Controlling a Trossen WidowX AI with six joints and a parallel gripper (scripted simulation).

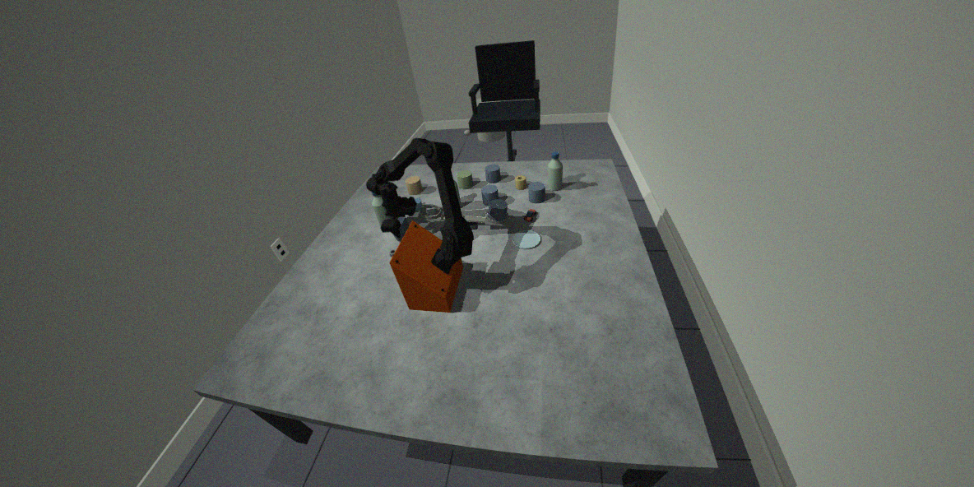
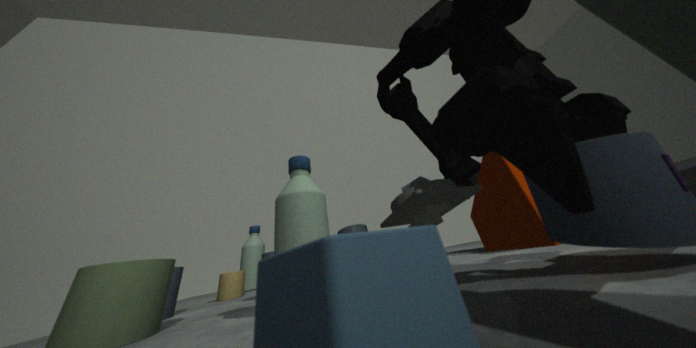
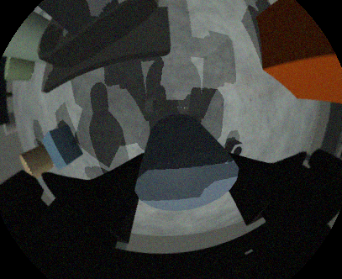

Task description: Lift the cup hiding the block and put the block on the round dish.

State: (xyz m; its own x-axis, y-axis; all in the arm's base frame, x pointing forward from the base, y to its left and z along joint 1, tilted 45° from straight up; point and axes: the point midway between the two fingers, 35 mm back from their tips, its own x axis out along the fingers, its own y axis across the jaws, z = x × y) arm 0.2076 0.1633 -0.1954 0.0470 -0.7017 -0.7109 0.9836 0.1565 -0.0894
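Right now my gripper tip is 70 mm short of the grey block, 110 mm to the left of it and 50 mm below it. Also, from my gripper tip: tan cylinder: 340 mm ahead, 70 mm to the left; pale round dish: 30 mm ahead, 480 mm to the right, 30 mm below; blue cube: 200 mm ahead, 30 mm to the left, 10 mm below.
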